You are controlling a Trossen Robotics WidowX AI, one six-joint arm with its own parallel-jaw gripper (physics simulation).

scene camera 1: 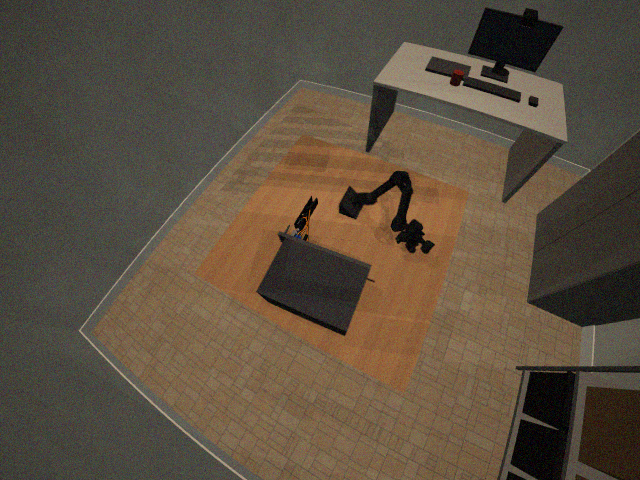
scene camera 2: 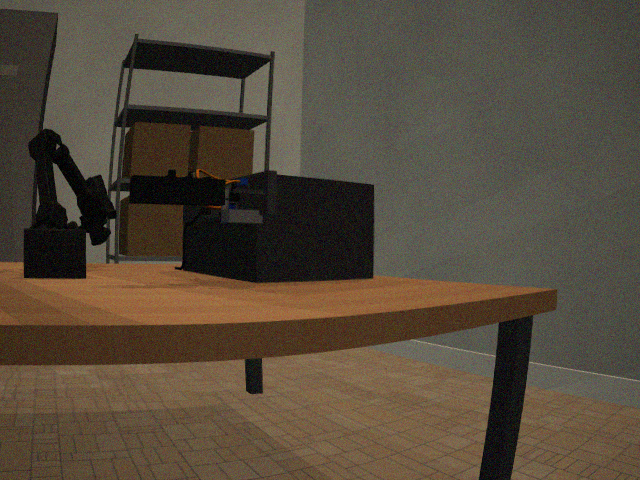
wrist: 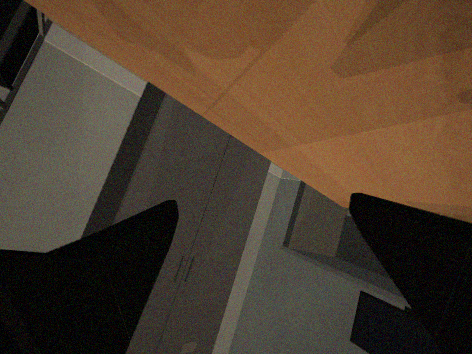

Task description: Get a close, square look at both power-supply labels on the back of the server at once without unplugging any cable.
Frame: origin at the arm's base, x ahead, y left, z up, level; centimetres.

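Seen in the pictures: gripper, fingertip midpoint: (scene camera 1: 429,239) (wrist: 261,204); arm's base, origin of the base link: (scene camera 1: 355,200) (scene camera 2: 45,253).
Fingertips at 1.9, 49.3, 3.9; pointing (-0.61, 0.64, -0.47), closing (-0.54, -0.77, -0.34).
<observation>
Offsets run from my fingertips to a thing's middle, as dx, dy, dz. "*": to the spot under its first point.
The server (scene camera 1: 315,284) (scene camera 2: 315,227) is a dark box standing on the wooden table (scene camera 1: 382,346) (scene camera 2: 330,330). A black cable arm (scene camera 2: 177,190) sticks out from its cable side, with orange cables @(* +32.6, -58.0, +9.1) (scene camera 1: 308,222) (scene camera 2: 206,174) and blue plugs @(+44.6, -56.4, +12.0) (scene camera 2: 242,181) near it. The power-supply labels cannot be made out in any view; the server does not show in the wrist view. My gripper (scene camera 1: 419,246) (wrist: 261,204) is open and empty, on the far side of the arm base from the cable arm, apart from the server. In the wrist view its fingers stand wide, facing the table edge and a cabinet.
A thin dark rod @(* +35.6, -15.7, -8.3) (scene camera 1: 370,280) sticks out from the server's side in scene camera 1. The black arm base (scene camera 1: 351,202) (scene camera 2: 54,253) stands on the table. Around the table are a white desk (scene camera 1: 413,67), a tall cabinet (scene camera 1: 578,232) (wrist: 200,175) and a shelf rack (scene camera 2: 269,103) with boxes.
</observation>
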